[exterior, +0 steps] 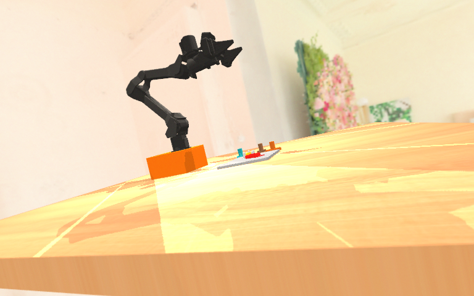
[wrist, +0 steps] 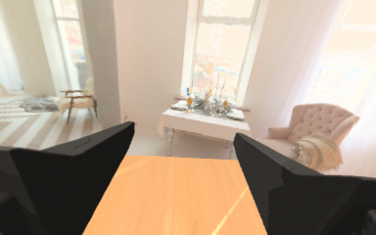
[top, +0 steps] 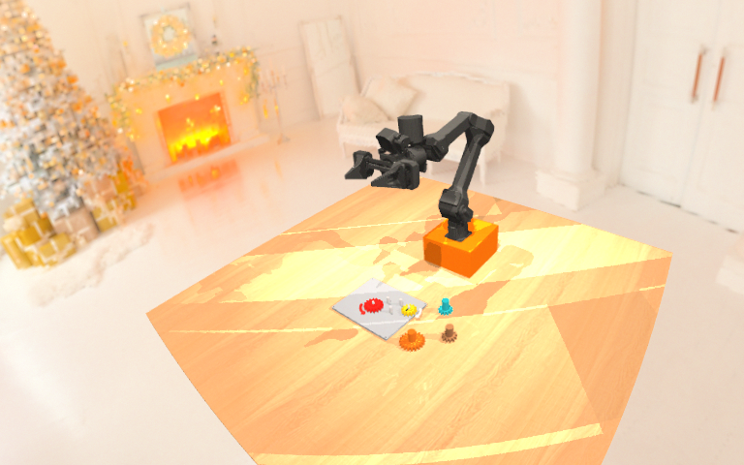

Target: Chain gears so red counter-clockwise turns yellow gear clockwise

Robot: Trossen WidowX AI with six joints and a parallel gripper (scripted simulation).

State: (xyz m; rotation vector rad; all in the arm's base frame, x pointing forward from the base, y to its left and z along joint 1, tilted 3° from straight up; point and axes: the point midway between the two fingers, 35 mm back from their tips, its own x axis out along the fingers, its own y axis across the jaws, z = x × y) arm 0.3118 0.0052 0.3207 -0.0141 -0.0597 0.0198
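Now: gripper tip 60 mm past the small brown gear, 190 mm to the right of it and 390 mm above it. The rest, counted from my gripper tip: curved red arrow (60 mm to the right, 400 mm below); then red gear (20 mm behind, 40 mm to the right, 390 mm below); then yellow gear (70 mm behind, 50 mm to the left, 390 mm below).
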